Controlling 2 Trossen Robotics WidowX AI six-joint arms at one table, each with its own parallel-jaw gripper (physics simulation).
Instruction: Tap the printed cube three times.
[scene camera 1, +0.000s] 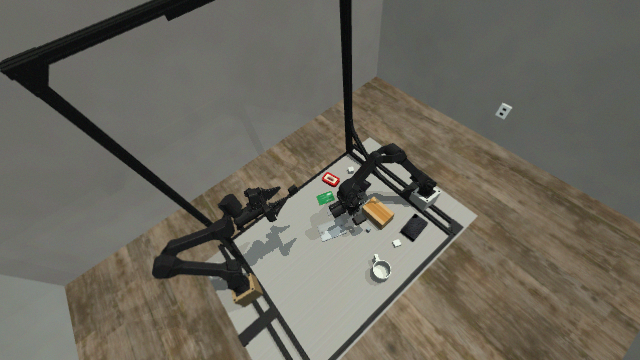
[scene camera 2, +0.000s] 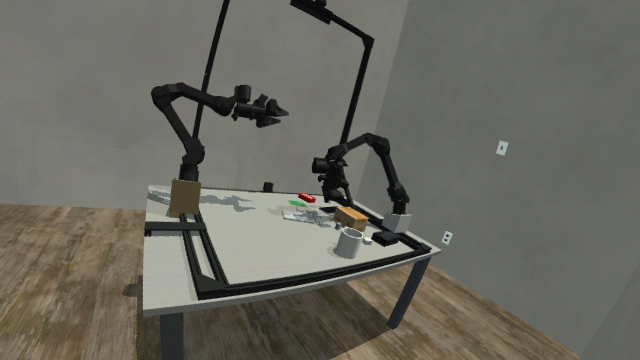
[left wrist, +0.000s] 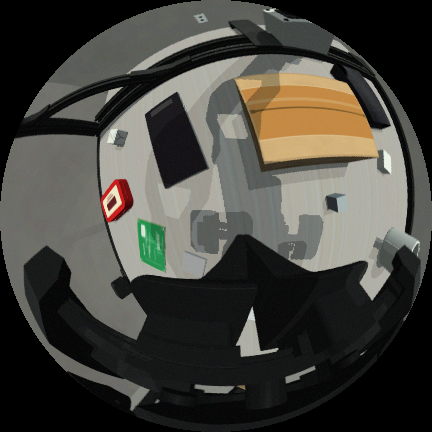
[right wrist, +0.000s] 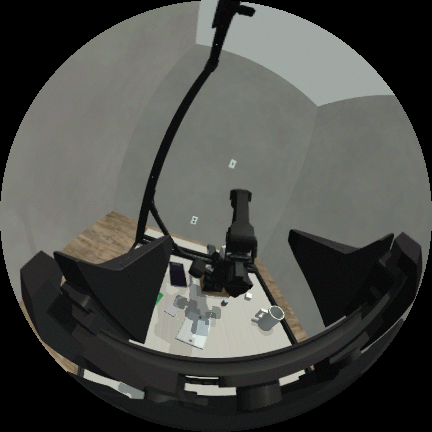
Observation:
My left gripper (left wrist: 241, 239) is shut and holds nothing. Also in view: a black tablet (left wrist: 178, 154). My right gripper (scene camera 1: 283, 192) is open, with nothing in its grasp.
My left gripper shows as well in the right wrist view (right wrist: 202, 289). My right gripper shows as well in scene camera 2 (scene camera 2: 284, 117) and in the right wrist view (right wrist: 232, 239).

